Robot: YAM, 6 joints.
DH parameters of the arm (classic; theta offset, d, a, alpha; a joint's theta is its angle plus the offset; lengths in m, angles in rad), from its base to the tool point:
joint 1: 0 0.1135 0.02 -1.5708
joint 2: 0 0 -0.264 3.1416
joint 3: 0.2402 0 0.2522 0
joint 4: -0.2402 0 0.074 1.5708
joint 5: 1.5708 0 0 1.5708
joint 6: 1.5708 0.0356 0 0
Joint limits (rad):
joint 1: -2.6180..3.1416
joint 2: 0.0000..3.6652
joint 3: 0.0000..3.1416
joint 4: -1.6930..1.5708
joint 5: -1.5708..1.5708
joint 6: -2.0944..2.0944
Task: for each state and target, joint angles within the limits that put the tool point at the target. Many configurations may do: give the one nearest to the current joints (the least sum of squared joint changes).
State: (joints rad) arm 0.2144 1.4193 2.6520 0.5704 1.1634 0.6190
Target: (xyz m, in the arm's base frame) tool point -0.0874 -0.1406 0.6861
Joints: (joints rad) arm 0.8164 1.2348 2.7689 0.5620 1.1582 0.6190
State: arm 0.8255 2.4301 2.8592 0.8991 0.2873 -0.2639
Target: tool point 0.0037 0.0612 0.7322
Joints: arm 1.4758 1.7211 2.9485 0.5667 -0.0596 -0.2639
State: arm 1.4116 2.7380 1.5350 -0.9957 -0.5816 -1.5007
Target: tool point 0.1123 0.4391 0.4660
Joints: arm 1.2798 2.0454 2.3917 -0.5574 -0.5433 -1.5007
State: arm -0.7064 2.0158 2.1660 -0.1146 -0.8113 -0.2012
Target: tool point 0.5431 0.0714 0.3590
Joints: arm 0.0855 2.3310 2.3171 -0.0105 -0.7697 -0.2012
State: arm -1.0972 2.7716 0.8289 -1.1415 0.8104 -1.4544
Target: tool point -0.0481 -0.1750 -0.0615
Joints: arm -1.6855 2.7450 0.9692 -1.1039 0.8941 -1.4544
